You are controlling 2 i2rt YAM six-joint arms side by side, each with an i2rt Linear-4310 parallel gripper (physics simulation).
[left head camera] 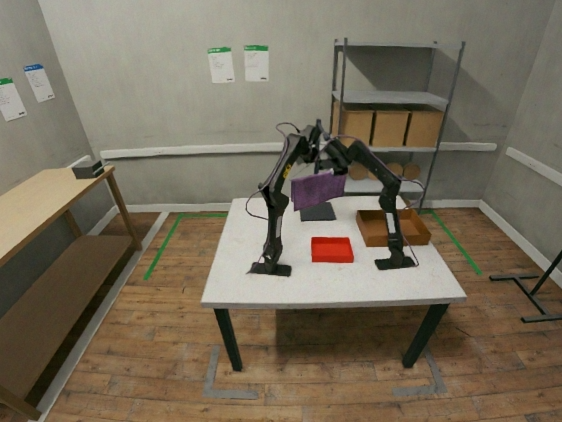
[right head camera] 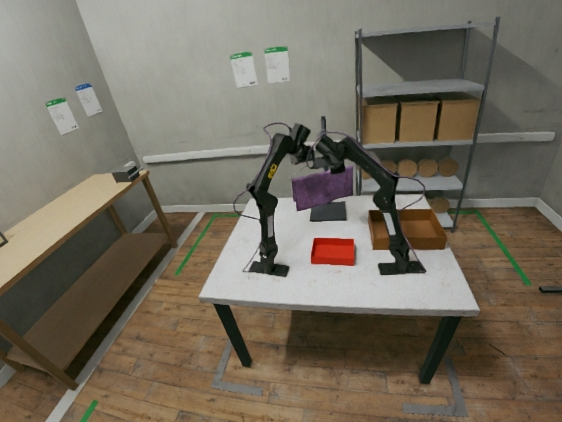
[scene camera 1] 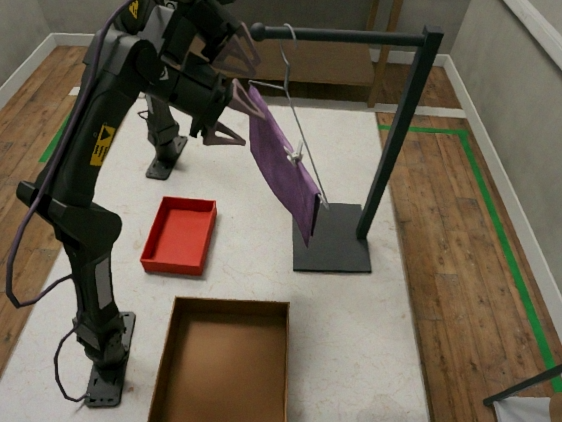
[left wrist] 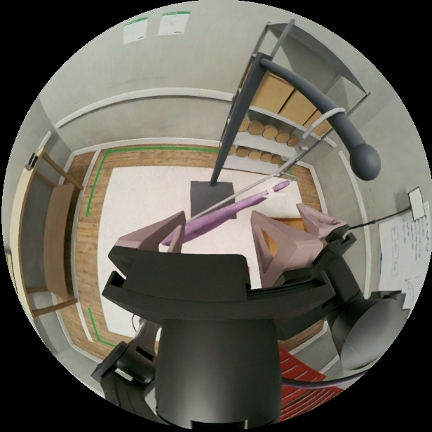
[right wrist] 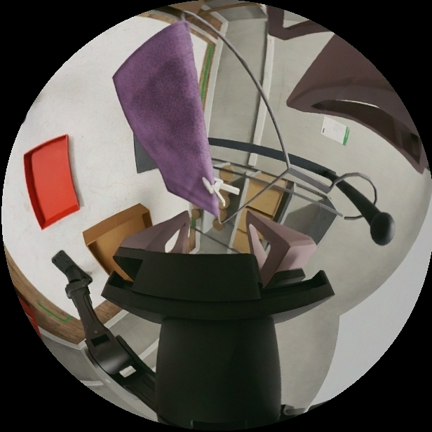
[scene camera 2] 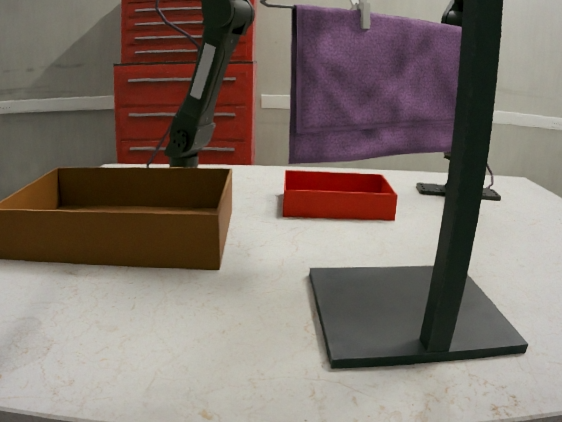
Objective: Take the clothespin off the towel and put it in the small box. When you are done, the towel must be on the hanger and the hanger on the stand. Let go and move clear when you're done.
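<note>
The purple towel (left head camera: 317, 191) (right head camera: 322, 189) (scene camera 1: 280, 165) (scene camera 2: 375, 80) is folded over the hanger (scene camera 1: 286, 75), whose hook hangs on the bar of the dark stand (scene camera 1: 400, 125) (scene camera 2: 455, 175). The pale clothespin (scene camera 1: 295, 154) (scene camera 2: 365, 15) (left wrist: 274, 192) (right wrist: 217, 187) clips the towel's top edge. The small red box (left head camera: 332, 257) (right head camera: 333, 260) (scene camera 1: 175, 267) (scene camera 2: 340, 205) stands on the table. My left gripper (scene camera 1: 257, 70) (left wrist: 217, 215) is open and empty, high near the hanger's upper end. My right gripper (scene camera 1: 255, 131) (right wrist: 217, 214) is open and empty, just below it, beside the towel, apart from the clothespin.
A larger brown box (left head camera: 367, 239) (right head camera: 380, 241) (scene camera 1: 225, 301) (scene camera 2: 110, 240) stands beside the red one. The stand's base (scene camera 1: 325, 255) (scene camera 2: 380, 310) lies under the towel. The two grippers are close together, and a left finger (right wrist: 350, 85) shows large in the right wrist view.
</note>
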